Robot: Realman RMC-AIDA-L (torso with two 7-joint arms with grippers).
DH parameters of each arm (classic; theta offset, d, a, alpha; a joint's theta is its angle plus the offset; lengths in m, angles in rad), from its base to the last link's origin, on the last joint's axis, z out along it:
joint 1: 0 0.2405 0 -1.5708
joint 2: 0 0 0 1.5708
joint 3: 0 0.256 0 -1.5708
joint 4: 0 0 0 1.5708
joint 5: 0 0.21 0 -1.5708
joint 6: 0 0 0 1.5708
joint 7: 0 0.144 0 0
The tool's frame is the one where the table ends.
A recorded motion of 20 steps. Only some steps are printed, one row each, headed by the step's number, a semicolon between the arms.
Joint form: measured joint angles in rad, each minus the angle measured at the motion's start. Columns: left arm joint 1, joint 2, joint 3, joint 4, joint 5, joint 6, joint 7; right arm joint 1, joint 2, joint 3, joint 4, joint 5, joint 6, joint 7.
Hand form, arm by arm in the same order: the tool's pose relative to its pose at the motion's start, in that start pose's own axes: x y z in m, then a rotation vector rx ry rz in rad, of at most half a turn. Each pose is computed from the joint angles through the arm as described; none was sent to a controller.
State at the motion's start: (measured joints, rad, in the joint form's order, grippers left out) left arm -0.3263 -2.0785 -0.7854 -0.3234 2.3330 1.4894 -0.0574; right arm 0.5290 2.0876 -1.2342 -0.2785 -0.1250 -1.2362 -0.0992
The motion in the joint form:
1: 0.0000 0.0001 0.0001 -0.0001 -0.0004 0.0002 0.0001; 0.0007 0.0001 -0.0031 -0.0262 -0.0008 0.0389 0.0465
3: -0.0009 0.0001 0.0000 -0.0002 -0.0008 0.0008 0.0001; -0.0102 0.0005 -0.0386 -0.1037 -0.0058 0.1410 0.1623
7: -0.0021 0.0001 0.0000 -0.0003 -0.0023 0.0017 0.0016; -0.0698 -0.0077 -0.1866 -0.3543 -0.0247 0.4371 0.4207
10: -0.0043 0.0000 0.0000 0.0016 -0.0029 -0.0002 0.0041; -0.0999 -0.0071 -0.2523 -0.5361 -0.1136 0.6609 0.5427
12: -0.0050 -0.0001 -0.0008 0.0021 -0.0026 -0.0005 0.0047; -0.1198 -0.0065 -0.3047 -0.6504 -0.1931 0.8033 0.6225
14: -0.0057 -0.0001 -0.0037 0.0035 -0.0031 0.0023 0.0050; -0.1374 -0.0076 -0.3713 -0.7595 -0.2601 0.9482 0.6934
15: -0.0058 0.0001 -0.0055 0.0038 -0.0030 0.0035 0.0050; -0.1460 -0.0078 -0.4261 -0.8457 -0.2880 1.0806 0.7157
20: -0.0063 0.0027 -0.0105 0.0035 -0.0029 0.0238 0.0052; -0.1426 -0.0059 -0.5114 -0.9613 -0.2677 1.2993 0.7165
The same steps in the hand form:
1: 0.0000 -0.0001 0.0000 0.0003 0.0003 0.0001; -0.0002 0.0001 0.0054 -0.0040 0.0119 0.0432
3: 0.0002 0.0000 0.0004 0.0001 0.0016 -0.0001; -0.0012 0.0040 0.0161 -0.0347 0.0450 0.1440
7: 0.0005 0.0000 0.0008 0.0007 0.0035 0.0011; -0.0104 0.0211 0.0374 -0.1334 0.1522 0.3348
10: 0.0002 -0.0001 0.0014 0.0000 0.0019 0.0046; -0.0230 0.0370 0.0513 -0.1989 0.2349 0.3563
12: 0.0002 -0.0002 0.0016 0.0001 0.0019 0.0055; -0.0327 0.0496 0.0564 -0.2417 0.2888 0.3425
14: 0.0006 -0.0009 0.0018 0.0028 0.0051 0.0071; -0.0431 0.0633 0.0592 -0.2727 0.3416 0.3204
15: 0.0009 -0.0013 0.0019 0.0043 0.0067 0.0078; -0.0520 0.0730 0.0613 -0.2786 0.3854 0.2881
20: 0.0043 -0.0030 0.0023 0.0070 0.0289 0.0111; -0.0656 0.0896 0.0635 -0.2711 0.4657 0.2641

